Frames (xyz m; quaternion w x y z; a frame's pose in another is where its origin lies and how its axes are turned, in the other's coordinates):
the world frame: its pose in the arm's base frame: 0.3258 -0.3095 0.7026 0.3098 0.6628 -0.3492 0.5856
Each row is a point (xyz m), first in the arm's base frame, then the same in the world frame.
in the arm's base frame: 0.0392 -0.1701 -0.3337
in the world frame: -1.0626 0.1562 -0.1479
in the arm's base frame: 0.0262 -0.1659 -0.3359
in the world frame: -1.0662 0.1646 -0.1584
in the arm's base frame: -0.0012 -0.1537 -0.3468
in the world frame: -1.0801 0.1803 -0.1824
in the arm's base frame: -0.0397 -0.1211 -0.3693
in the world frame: -1.1084 0.1937 -0.2279
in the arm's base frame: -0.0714 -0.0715 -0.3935
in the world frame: -1.1396 0.1918 -0.2833
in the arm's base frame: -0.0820 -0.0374 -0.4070
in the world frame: -1.1572 0.1813 -0.3156
